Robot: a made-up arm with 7 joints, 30 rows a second.
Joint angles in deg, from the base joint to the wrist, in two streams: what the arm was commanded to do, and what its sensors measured. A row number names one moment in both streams.
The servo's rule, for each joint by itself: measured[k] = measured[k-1] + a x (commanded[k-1-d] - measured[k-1]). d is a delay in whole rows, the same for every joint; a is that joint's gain. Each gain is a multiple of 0.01, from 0.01 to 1. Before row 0 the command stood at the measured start. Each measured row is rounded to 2 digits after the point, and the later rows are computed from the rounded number. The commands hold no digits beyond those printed.
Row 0, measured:
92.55, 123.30, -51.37, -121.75, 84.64, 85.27, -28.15
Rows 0 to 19, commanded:
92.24, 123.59, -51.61, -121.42, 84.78, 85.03, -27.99
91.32, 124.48, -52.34, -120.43, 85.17, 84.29, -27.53
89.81, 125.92, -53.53, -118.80, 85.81, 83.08, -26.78
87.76, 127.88, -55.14, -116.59, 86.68, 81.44, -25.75
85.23, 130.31, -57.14, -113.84, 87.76, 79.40, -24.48
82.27, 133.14, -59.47, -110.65, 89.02, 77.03, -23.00
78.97, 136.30, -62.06, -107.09, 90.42, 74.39, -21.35
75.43, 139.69, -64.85, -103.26, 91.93, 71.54, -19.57
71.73, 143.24, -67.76, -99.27, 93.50, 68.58, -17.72
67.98, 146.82, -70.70, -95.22, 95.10, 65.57, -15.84
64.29, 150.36, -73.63, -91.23, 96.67, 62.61, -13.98
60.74, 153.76, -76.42, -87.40, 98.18, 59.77, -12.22
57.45, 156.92, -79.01, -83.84, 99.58, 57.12, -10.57
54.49, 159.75, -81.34, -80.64, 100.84, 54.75, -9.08
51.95, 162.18, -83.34, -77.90, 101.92, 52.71, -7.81
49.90, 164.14, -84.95, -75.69, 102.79, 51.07, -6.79
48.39, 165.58, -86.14, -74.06, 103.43, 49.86, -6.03
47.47, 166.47, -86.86, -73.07, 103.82, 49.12, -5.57
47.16, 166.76, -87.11, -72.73, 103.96, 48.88, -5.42
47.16, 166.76, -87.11, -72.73, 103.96, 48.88, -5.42
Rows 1 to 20, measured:
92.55, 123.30, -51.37, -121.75, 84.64, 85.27, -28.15
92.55, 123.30, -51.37, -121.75, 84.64, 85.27, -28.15
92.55, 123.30, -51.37, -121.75, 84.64, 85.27, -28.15
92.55, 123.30, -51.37, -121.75, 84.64, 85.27, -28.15
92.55, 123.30, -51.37, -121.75, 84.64, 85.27, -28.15
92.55, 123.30, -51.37, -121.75, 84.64, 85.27, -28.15
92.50, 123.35, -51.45, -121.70, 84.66, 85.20, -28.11
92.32, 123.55, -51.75, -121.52, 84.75, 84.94, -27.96
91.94, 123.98, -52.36, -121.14, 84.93, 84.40, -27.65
91.31, 124.68, -53.31, -120.50, 85.23, 83.54, -27.16
90.40, 125.69, -54.61, -119.57, 85.66, 82.34, -26.46
89.18, 127.03, -56.26, -118.32, 86.23, 80.80, -25.56
87.65, 128.70, -58.23, -116.75, 86.94, 78.94, -24.47
85.82, 130.68, -60.48, -114.86, 87.79, 76.79, -23.20
83.71, 132.94, -62.96, -112.68, 88.76, 74.41, -21.78
81.35, 135.44, -65.59, -110.24, 89.84, 71.85, -20.24
78.79, 138.13, -68.32, -107.58, 91.00, 69.17, -18.61
76.08, 140.94, -71.07, -104.75, 92.22, 66.44, -16.95
73.29, 143.82, -73.77, -101.82, 93.47, 63.74, -15.29
70.47, 146.69, -76.34, -98.85, 94.72, 61.13, -13.68
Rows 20 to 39, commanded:
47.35, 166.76, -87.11, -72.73, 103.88, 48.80, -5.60
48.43, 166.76, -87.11, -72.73, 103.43, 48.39, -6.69
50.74, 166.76, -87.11, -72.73, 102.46, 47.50, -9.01
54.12, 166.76, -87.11, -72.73, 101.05, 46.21, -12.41
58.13, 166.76, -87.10, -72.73, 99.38, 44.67, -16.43
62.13, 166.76, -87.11, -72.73, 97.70, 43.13, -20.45
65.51, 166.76, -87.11, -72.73, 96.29, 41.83, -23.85
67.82, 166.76, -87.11, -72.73, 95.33, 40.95, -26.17
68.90, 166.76, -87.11, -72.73, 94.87, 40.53, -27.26
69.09, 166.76, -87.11, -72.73, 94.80, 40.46, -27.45
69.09, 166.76, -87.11, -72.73, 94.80, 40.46, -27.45
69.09, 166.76, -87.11, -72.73, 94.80, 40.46, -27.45
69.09, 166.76, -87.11, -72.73, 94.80, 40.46, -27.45
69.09, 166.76, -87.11, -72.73, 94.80, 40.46, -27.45
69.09, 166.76, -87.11, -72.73, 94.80, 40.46, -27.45
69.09, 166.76, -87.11, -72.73, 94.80, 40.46, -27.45
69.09, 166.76, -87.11, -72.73, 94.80, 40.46, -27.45
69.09, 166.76, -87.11, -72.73, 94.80, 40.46, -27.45
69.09, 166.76, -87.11, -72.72, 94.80, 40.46, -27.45
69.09, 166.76, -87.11, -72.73, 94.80, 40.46, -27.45
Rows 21 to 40, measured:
67.69, 149.48, -78.72, -95.92, 95.94, 58.69, -12.15
65.02, 152.12, -80.84, -93.09, 97.10, 56.48, -10.76
62.53, 154.54, -82.64, -90.43, 98.18, 54.56, -9.53
60.27, 156.69, -84.07, -88.00, 99.14, 52.98, -8.50
58.30, 158.50, -85.10, -85.86, 99.96, 51.79, -7.70
56.63, 159.99, -85.78, -84.02, 100.64, 50.95, -7.11
55.24, 161.21, -86.23, -82.44, 101.19, 50.33, -6.72
54.22, 162.21, -86.53, -81.08, 101.57, 49.77, -6.71
53.70, 163.03, -86.73, -79.91, 101.72, 49.11, -7.31
53.76, 163.70, -86.86, -78.90, 101.61, 48.27, -8.64
54.42, 164.25, -86.94, -78.04, 101.23, 47.23, -10.67
55.58, 164.70, -87.00, -77.30, 100.63, 46.04, -13.21
57.07, 165.07, -87.04, -76.66, 99.89, 44.82, -15.98
58.68, 165.37, -87.06, -76.11, 99.11, 43.70, -18.63
60.21, 165.62, -87.08, -75.64, 98.39, 42.78, -20.87
61.54, 165.83, -87.09, -75.23, 97.78, 42.11, -22.58
62.67, 166.00, -87.10, -74.88, 97.27, 41.63, -23.85
63.63, 166.14, -87.10, -74.58, 96.85, 41.29, -24.79
64.45, 166.25, -87.10, -74.32, 96.50, 41.05, -25.48
65.15, 166.34, -87.10, -74.10, 96.21, 40.88, -25.99

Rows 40 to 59, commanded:
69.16, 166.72, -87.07, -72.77, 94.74, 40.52, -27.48
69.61, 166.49, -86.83, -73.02, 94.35, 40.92, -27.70
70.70, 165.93, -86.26, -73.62, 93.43, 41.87, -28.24
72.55, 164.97, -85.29, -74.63, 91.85, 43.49, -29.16
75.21, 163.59, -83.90, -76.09, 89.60, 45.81, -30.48
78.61, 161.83, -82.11, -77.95, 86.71, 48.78, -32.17
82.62, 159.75, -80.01, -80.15, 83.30, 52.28, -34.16
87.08, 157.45, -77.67, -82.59, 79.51, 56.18, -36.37
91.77, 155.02, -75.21, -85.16, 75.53, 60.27, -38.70
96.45, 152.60, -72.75, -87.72, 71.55, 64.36, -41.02
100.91, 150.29, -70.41, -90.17, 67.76, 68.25, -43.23
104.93, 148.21, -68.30, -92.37, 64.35, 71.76, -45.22
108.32, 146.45, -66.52, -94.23, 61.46, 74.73, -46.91
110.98, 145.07, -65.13, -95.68, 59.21, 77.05, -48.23
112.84, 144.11, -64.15, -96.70, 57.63, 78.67, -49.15
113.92, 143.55, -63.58, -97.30, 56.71, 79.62, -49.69
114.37, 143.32, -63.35, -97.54, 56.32, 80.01, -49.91
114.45, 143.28, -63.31, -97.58, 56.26, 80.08, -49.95
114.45, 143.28, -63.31, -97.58, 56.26, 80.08, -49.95
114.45, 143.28, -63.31, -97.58, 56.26, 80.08, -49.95
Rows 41 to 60, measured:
65.74, 166.42, -87.10, -73.91, 95.97, 40.76, -26.37
66.24, 166.48, -87.10, -73.74, 95.77, 40.67, -26.65
66.67, 166.53, -87.10, -73.60, 95.61, 40.61, -26.86
67.03, 166.57, -87.10, -73.48, 95.47, 40.57, -27.01
67.34, 166.60, -87.10, -73.37, 95.36, 40.54, -27.12
67.60, 166.63, -87.10, -73.28, 95.26, 40.52, -27.21
67.83, 166.65, -87.09, -73.21, 95.17, 40.52, -27.28
68.10, 166.62, -87.00, -73.18, 95.03, 40.64, -27.39
68.49, 166.50, -86.75, -73.24, 94.76, 41.00, -27.61
69.10, 166.22, -86.25, -73.43, 94.27, 41.72, -28.01
70.02, 165.75, -85.45, -73.80, 93.48, 42.91, -28.65
71.31, 165.04, -84.31, -74.38, 92.33, 44.61, -29.57
73.01, 164.09, -82.85, -75.19, 90.79, 46.83, -30.76
75.12, 162.89, -81.09, -76.23, 88.87, 49.54, -32.22
77.62, 161.47, -79.09, -77.48, 86.60, 52.65, -33.90
80.44, 159.87, -76.93, -78.91, 84.04, 56.05, -35.75
83.51, 158.15, -74.71, -80.49, 81.27, 59.59, -37.69
86.72, 156.36, -72.53, -82.15, 78.39, 63.12, -39.65
89.96, 154.58, -70.49, -83.84, 75.51, 66.49, -41.54
93.11, 152.87, -68.67, -85.50, 72.74, 69.55, -43.28

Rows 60 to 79, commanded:
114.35, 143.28, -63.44, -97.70, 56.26, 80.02, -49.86
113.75, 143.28, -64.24, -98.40, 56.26, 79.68, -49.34
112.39, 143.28, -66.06, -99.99, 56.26, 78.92, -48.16
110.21, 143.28, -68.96, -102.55, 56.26, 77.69, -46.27
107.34, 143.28, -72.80, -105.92, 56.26, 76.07, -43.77
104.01, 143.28, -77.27, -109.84, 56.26, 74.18, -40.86
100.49, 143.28, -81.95, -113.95, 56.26, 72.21, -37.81
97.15, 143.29, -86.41, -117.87, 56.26, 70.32, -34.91
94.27, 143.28, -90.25, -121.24, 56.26, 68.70, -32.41
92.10, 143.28, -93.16, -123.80, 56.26, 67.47, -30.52
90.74, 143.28, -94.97, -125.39, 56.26, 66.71, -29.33
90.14, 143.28, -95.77, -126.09, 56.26, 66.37, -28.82
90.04, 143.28, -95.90, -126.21, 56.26, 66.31, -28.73
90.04, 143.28, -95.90, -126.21, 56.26, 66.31, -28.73
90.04, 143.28, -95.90, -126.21, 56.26, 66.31, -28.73
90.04, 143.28, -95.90, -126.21, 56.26, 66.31, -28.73
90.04, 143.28, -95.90, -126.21, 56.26, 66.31, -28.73
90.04, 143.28, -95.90, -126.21, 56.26, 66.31, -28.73
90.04, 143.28, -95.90, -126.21, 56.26, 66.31, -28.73
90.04, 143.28, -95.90, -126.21, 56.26, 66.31, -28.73
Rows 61 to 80, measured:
96.07, 151.29, -67.13, -87.07, 70.17, 72.19, -44.81
98.75, 149.90, -65.92, -88.50, 67.88, 74.34, -46.08
101.09, 148.72, -65.05, -89.77, 65.91, 75.98, -47.08
103.09, 147.74, -64.46, -90.86, 64.27, 77.17, -47.83
104.79, 146.94, -64.07, -91.80, 62.91, 78.01, -48.38
106.24, 146.28, -63.81, -92.61, 61.78, 78.61, -48.79
107.46, 145.74, -63.68, -93.32, 60.84, 79.02, -49.07
108.40, 145.30, -63.87, -94.03, 60.06, 79.21, -49.14
109.00, 144.94, -64.61, -94.86, 59.41, 79.13, -48.89
109.18, 144.64, -66.09, -95.94, 58.87, 78.71, -48.21
108.90, 144.40, -68.37, -97.34, 58.43, 77.94, -47.06
108.17, 144.20, -71.40, -99.09, 58.06, 76.85, -45.45
107.02, 144.03, -74.99, -101.17, 57.75, 75.50, -43.46
105.54, 143.90, -78.87, -103.51, 57.50, 74.00, -41.24
103.85, 143.79, -82.74, -105.99, 57.29, 72.46, -38.94
102.09, 143.70, -86.28, -108.48, 57.11, 71.01, -36.75
100.39, 143.62, -89.23, -110.85, 56.97, 69.76, -34.82
98.85, 143.56, -91.45, -112.98, 56.85, 68.78, -33.26
97.53, 143.51, -92.96, -114.83, 56.75, 68.06, -32.08
96.41, 143.47, -93.96, -116.42, 56.67, 67.55, -31.21

